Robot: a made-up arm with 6 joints.
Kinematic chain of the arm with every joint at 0, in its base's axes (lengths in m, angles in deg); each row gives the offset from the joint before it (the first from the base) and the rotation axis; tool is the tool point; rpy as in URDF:
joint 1: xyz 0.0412 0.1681 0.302 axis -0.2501 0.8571 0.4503
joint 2: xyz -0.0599 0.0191 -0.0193 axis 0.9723 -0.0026 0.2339
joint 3: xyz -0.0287 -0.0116 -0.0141 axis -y
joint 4: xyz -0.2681 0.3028 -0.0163 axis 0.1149 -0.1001 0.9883
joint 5: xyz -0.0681 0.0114 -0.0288 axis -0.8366 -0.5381 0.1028
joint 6: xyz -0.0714 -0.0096 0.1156 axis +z
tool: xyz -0.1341 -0.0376 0.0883 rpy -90 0 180
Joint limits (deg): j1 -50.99..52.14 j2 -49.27..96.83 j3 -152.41..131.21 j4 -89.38..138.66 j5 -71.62..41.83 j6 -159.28..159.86
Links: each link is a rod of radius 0.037 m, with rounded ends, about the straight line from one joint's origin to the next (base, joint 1, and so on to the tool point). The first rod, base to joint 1, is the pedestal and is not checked.
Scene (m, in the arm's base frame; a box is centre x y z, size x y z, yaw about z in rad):
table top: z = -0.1
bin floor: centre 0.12 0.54 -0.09 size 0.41 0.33 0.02 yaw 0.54
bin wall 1: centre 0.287 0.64 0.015 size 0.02 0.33 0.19 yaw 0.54
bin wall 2: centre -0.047 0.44 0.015 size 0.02 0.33 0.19 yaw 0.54
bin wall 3: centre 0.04 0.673 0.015 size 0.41 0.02 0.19 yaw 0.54
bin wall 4: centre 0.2 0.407 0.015 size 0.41 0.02 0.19 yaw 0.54
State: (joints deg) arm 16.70 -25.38 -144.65 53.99 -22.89 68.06
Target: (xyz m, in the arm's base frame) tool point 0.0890 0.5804 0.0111
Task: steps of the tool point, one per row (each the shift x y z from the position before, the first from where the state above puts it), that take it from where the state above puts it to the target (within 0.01 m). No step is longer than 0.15 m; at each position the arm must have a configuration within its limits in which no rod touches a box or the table.
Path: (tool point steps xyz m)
1: -0.0651 0.0382 0.0126
2: -0.0356 0.0584 -0.0208
3: 0.0015 0.0747 -0.0214
4: 0.0236 0.0822 0.0013
5: 0.0210 0.0803 0.0266
6: 0.0102 0.0171 -0.1159
7: -0.0102 -0.0171 -0.1206

